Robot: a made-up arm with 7 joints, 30 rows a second.
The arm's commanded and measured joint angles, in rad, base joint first. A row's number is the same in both.
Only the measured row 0 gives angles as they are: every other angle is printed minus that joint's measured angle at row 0.
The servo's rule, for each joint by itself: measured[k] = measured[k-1] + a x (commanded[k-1-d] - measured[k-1]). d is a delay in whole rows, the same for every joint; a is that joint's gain. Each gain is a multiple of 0.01, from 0.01 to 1. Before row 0 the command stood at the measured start. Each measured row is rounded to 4 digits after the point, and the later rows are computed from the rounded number. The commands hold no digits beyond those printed.
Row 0, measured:
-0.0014, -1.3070, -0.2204, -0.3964, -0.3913, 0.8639, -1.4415
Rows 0 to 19, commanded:
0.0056, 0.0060, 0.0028, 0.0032, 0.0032, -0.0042, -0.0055
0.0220, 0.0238, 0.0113, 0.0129, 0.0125, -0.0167, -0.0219
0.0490, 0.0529, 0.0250, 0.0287, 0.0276, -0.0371, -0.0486
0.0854, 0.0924, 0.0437, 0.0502, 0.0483, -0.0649, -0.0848
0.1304, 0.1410, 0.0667, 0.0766, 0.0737, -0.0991, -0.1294
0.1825, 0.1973, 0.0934, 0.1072, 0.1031, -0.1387, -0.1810
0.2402, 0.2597, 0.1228, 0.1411, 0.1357, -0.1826, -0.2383
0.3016, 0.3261, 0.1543, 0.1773, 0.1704, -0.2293, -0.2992
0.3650, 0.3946, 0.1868, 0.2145, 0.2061, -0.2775, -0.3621
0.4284, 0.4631, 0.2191, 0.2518, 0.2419, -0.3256, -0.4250
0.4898, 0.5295, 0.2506, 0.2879, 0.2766, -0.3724, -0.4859
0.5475, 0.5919, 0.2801, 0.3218, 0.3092, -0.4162, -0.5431
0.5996, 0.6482, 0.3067, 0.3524, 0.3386, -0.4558, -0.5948
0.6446, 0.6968, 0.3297, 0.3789, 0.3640, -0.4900, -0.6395
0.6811, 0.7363, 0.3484, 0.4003, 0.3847, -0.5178, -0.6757
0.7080, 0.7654, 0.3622, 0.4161, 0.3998, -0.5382, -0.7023
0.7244, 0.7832, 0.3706, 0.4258, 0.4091, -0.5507, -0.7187
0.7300, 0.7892, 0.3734, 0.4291, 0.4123, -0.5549, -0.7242
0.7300, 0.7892, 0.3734, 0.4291, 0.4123, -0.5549, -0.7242
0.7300, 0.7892, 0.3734, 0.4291, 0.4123, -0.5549, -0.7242
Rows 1 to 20, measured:
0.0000, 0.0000, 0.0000, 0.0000, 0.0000, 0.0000, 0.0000
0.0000, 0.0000, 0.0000, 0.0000, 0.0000, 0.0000, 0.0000
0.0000, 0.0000, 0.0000, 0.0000, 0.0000, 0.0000, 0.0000
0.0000, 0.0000, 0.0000, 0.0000, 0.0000, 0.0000, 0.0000
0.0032, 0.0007, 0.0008, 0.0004, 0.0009, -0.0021, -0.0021
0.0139, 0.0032, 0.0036, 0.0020, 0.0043, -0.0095, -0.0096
0.0339, 0.0087, 0.0094, 0.0055, 0.0111, -0.0236, -0.0244
0.0633, 0.0179, 0.0187, 0.0113, 0.0219, -0.0447, -0.0474
0.1015, 0.0314, 0.0317, 0.0198, 0.0369, -0.0724, -0.0786
0.1477, 0.0496, 0.0484, 0.0312, 0.0561, -0.1062, -0.1175
0.2004, 0.0727, 0.0685, 0.0455, 0.0792, -0.1452, -0.1634
0.2581, 0.1006, 0.0917, 0.0626, 0.1056, -0.1881, -0.2150
0.3190, 0.1329, 0.1174, 0.0823, 0.1347, -0.2337, -0.2709
0.3814, 0.1692, 0.1449, 0.1043, 0.1658, -0.2806, -0.3295
0.4432, 0.2088, 0.1734, 0.1282, 0.1979, -0.3274, -0.3889
0.5027, 0.2509, 0.2022, 0.1534, 0.2302, -0.3727, -0.4475
0.5579, 0.2946, 0.2304, 0.1793, 0.2616, -0.4151, -0.5035
0.6073, 0.3388, 0.2572, 0.2052, 0.2913, -0.4533, -0.5552
0.6494, 0.3825, 0.2818, 0.2306, 0.3184, -0.4862, -0.6010
0.6828, 0.4246, 0.3035, 0.2547, 0.3420, -0.5127, -0.6395
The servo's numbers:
d 4
a 0.57 0.11 0.27 0.13 0.29 0.51 0.38

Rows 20 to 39, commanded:
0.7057, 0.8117, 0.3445, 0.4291, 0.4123, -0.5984, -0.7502
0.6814, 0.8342, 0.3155, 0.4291, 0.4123, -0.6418, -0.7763
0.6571, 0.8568, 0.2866, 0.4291, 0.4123, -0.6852, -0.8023
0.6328, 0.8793, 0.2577, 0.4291, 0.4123, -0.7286, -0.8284
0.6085, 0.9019, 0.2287, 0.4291, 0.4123, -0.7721, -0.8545
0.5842, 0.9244, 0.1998, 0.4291, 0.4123, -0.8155, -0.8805
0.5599, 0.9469, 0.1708, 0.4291, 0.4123, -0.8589, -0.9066
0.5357, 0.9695, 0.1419, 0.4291, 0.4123, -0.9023, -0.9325
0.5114, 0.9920, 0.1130, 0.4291, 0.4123, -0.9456, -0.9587
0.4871, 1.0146, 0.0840, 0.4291, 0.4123, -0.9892, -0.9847
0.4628, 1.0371, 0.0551, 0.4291, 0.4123, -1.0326, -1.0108
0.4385, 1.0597, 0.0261, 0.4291, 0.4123, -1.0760, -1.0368
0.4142, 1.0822, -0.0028, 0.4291, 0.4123, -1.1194, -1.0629
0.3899, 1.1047, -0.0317, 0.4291, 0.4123, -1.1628, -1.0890
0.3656, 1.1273, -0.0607, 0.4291, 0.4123, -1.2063, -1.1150
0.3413, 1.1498, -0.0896, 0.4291, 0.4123, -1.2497, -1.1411
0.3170, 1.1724, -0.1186, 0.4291, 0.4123, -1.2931, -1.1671
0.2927, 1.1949, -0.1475, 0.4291, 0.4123, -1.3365, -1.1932
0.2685, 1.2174, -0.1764, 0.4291, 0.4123, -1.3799, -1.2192
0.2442, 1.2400, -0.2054, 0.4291, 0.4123, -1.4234, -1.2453
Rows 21 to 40, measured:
0.7065, 0.4640, 0.3216, 0.2769, 0.3615, -0.5321, -0.6696
0.7199, 0.4998, 0.3356, 0.2967, 0.3762, -0.5437, -0.6903
0.7257, 0.5316, 0.3458, 0.3139, 0.3867, -0.5494, -0.7032
0.7282, 0.5599, 0.3533, 0.3289, 0.3941, -0.5522, -0.7112
0.7154, 0.5876, 0.3509, 0.3419, 0.3994, -0.5758, -0.7260
0.6960, 0.6147, 0.3413, 0.3532, 0.4031, -0.6095, -0.7451
0.6738, 0.6413, 0.3265, 0.3631, 0.4058, -0.6481, -0.7668
0.6504, 0.6675, 0.3079, 0.3717, 0.4077, -0.6892, -0.7902
0.6265, 0.6933, 0.2865, 0.3792, 0.4090, -0.7315, -0.8146
0.6024, 0.7187, 0.2631, 0.3857, 0.4100, -0.7743, -0.8396
0.5782, 0.7438, 0.2382, 0.3913, 0.4107, -0.8174, -0.8651
0.5540, 0.7686, 0.2122, 0.3962, 0.4112, -0.8607, -0.8907
0.5297, 0.7932, 0.1854, 0.4005, 0.4115, -0.9040, -0.9165
0.5054, 0.8176, 0.1580, 0.4042, 0.4117, -0.9475, -0.9424
0.4811, 0.8417, 0.1302, 0.4074, 0.4119, -0.9909, -0.9684
0.4568, 0.8657, 0.1021, 0.4102, 0.4120, -1.0343, -0.9944
0.4325, 0.8895, 0.0738, 0.4127, 0.4121, -1.0777, -1.0204
0.4082, 0.9132, 0.0453, 0.4148, 0.4122, -1.1211, -1.0465
0.3839, 0.9368, 0.0167, 0.4167, 0.4122, -1.1646, -1.0725
0.3596, 0.9602, -0.0120, 0.4183, 0.4122, -1.2080, -1.0986

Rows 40 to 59, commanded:
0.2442, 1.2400, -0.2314, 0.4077, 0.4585, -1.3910, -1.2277
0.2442, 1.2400, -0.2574, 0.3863, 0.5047, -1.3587, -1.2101
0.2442, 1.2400, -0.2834, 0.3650, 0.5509, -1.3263, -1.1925
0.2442, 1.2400, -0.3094, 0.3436, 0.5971, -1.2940, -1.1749
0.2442, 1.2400, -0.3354, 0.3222, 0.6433, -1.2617, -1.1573
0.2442, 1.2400, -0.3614, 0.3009, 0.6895, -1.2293, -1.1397
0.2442, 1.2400, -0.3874, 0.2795, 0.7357, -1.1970, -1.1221
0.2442, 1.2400, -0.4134, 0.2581, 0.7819, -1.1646, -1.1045
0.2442, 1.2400, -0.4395, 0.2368, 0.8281, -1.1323, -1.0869
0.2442, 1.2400, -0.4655, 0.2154, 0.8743, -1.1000, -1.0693
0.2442, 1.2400, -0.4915, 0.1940, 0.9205, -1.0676, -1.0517
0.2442, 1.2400, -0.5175, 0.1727, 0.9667, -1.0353, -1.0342
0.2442, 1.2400, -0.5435, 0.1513, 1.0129, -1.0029, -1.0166
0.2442, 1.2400, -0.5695, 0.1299, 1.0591, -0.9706, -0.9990
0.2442, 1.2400, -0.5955, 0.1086, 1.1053, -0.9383, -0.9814
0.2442, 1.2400, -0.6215, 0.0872, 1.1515, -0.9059, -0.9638
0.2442, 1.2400, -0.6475, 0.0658, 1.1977, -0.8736, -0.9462
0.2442, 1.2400, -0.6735, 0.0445, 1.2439, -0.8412, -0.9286
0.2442, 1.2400, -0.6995, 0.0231, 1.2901, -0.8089, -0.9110
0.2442, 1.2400, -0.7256, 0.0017, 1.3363, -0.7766, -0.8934
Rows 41 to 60, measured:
0.3353, 0.9835, -0.0408, 0.4197, 0.4122, -1.2514, -1.1246
0.3110, 1.0068, -0.0696, 0.4209, 0.4122, -1.2948, -1.1507
0.2868, 1.0300, -0.0984, 0.4220, 0.4122, -1.3382, -1.1767
0.2625, 1.0531, -0.1273, 0.4229, 0.4122, -1.3817, -1.2028
0.2521, 1.0737, -0.1554, 0.4209, 0.4256, -1.3864, -1.2123
0.2476, 1.0920, -0.1829, 0.4164, 0.4485, -1.3723, -1.2115
0.2457, 1.1083, -0.2100, 0.4097, 0.4782, -1.3488, -1.2043
0.2448, 1.1228, -0.2368, 0.4011, 0.5127, -1.3209, -1.1931
0.2445, 1.1357, -0.2634, 0.3908, 0.5506, -1.2907, -1.1795
0.2443, 1.1472, -0.2899, 0.3791, 0.5909, -1.2594, -1.1644
0.2442, 1.1574, -0.3162, 0.3662, 0.6329, -1.2276, -1.1483
0.2442, 1.1665, -0.3424, 0.3521, 0.6761, -1.1955, -1.1317
0.2442, 1.1746, -0.3686, 0.3371, 0.7202, -1.1633, -1.1147
0.2442, 1.1818, -0.3948, 0.3213, 0.7649, -1.1310, -1.0974
0.2442, 1.1882, -0.4209, 0.3048, 0.8100, -1.0987, -1.0800
0.2442, 1.1939, -0.4470, 0.2876, 0.8554, -1.0664, -1.0626
0.2442, 1.1990, -0.4731, 0.2699, 0.9011, -1.0340, -1.0451
0.2442, 1.2035, -0.4991, 0.2517, 0.9469, -1.0017, -1.0276
0.2442, 1.2075, -0.5251, 0.2331, 0.9928, -0.9694, -1.0100
0.2442, 1.2111, -0.5511, 0.2141, 1.0388, -0.9370, -0.9924

